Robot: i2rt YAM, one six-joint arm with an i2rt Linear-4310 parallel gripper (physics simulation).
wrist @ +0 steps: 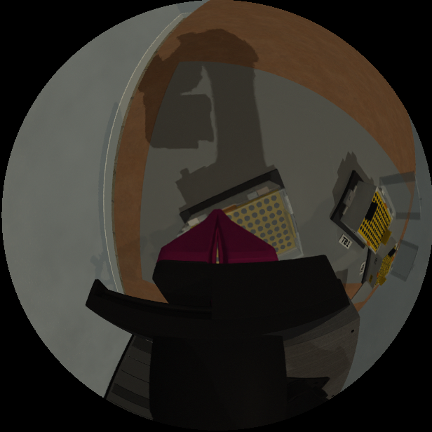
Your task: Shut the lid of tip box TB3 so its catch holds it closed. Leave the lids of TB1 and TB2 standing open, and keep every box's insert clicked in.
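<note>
A tip box (231, 195), presumably TB3, lies under and beyond my fingertips; its label does not show. It has a dark long wall, and its pale yellow insert (267, 220) with grey holes looks dulled, as if seen through clear plastic. A clear edge runs along its right side. I cannot tell the lid's angle or the catch's state. My gripper (217, 215) is shut and empty, its magenta fingers covering the box's near left part; height above it is unclear. TB1 (343, 204) is at the right with its clear lid (399, 196) standing open.
Behind TB1's label (345, 241), a smaller-looking box, presumably TB2, shows a yellow insert (384, 269) and an open clear lid (404, 260). A grey mat (300, 125) lies on the brown table (320, 55). The arm's shadow falls across the mat. The table edge curves along the left.
</note>
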